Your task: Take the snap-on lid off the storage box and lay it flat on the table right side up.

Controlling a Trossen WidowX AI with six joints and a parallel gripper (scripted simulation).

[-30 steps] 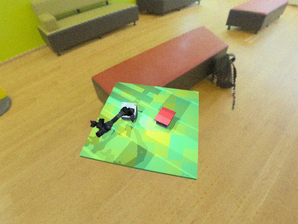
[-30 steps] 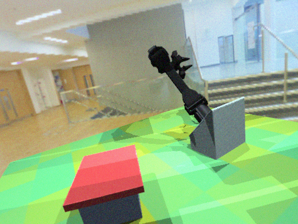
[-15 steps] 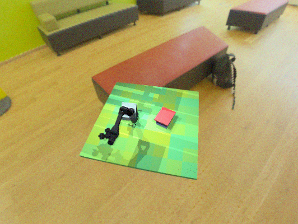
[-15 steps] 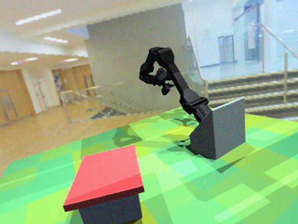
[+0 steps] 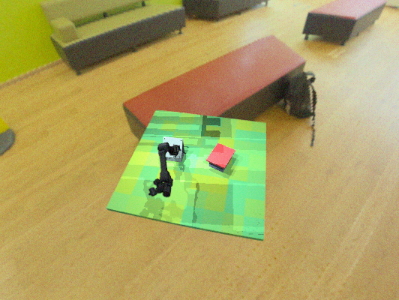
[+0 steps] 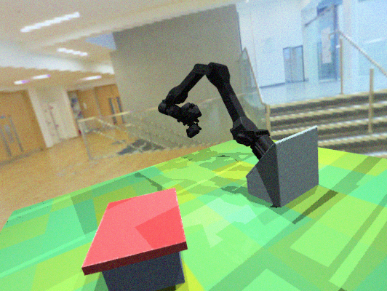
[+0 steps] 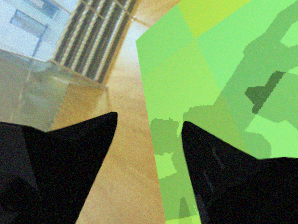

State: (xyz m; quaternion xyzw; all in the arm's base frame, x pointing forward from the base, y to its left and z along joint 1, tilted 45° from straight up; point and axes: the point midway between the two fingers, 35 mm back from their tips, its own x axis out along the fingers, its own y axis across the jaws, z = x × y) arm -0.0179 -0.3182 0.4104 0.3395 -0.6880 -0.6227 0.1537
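The red lid is 550 mm to the left of my gripper tip, 460 mm ahead of it and 70 mm below it. Round my gripper tip: storage box 550 mm to the left, 460 mm ahead, 120 mm below.
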